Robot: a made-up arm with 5 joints.
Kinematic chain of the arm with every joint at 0, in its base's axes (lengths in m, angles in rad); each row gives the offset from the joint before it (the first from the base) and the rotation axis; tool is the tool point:
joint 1: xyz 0 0 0.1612 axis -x
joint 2: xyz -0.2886 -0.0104 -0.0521 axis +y
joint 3: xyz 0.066 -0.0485 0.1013 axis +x
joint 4: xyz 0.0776 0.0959 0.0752 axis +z
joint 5: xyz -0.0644 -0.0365 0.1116 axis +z
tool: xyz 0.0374 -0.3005 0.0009
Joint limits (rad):
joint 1: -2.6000..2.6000
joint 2: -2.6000..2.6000
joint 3: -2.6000..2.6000
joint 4: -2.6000..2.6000
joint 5: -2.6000..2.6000
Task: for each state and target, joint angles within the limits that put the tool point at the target. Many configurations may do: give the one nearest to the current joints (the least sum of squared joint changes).
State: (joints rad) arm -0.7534 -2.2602 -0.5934 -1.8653 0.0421
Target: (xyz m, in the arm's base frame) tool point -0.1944 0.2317 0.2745
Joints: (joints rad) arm -1.1911 -2.2646 -1.1439 -2.1555 0.3902
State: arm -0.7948 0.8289 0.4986 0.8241 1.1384
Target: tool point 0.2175 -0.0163 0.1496
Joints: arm -0.8003 0.5612 0.3591 0.5377 1.1793
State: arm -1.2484 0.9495 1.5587 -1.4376 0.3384
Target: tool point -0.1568 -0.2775 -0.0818
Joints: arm -1.4697 0.9808 1.6930 -1.7874 -0.0227
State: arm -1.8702 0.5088 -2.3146 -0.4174 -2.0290
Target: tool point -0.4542 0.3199 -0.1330
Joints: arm -1.6895 0.7717 -2.6000 -0.9718 -2.1780
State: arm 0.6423 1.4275 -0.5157 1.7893 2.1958
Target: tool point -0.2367 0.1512 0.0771
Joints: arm 0.7781 1.4251 -1.1212 1.9768 2.3477
